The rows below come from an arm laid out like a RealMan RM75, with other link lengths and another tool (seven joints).
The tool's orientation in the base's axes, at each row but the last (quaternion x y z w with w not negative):
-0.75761, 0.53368, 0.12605, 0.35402
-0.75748, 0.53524, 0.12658, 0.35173
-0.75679, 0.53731, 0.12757, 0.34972
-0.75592, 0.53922, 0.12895, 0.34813
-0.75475, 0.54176, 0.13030, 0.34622
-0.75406, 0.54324, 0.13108, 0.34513
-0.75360, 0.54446, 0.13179, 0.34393
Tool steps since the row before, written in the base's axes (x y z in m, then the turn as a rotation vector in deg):
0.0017, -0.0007, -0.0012, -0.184, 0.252, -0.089
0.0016, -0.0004, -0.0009, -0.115, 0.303, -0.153
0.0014, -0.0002, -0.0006, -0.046, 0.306, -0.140
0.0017, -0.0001, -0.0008, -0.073, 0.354, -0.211
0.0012, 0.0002, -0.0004, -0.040, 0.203, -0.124
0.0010, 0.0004, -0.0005, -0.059, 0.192, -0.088
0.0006, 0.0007, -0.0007, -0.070, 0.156, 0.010
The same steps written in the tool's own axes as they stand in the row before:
0.0019, -0.0009, 0.0007, -0.204, 0.156, 0.199
0.0014, -0.0010, 0.0007, -0.177, 0.110, 0.292
0.0010, -0.0010, 0.0006, -0.160, 0.042, 0.297
0.0012, -0.0012, 0.0008, -0.165, 0.085, 0.375
0.0005, -0.0010, 0.0006, -0.092, 0.048, 0.218
0.0004, -0.0008, 0.0008, -0.112, 0.054, 0.181
0.0001, -0.0004, 0.0011, -0.146, 0.033, 0.084

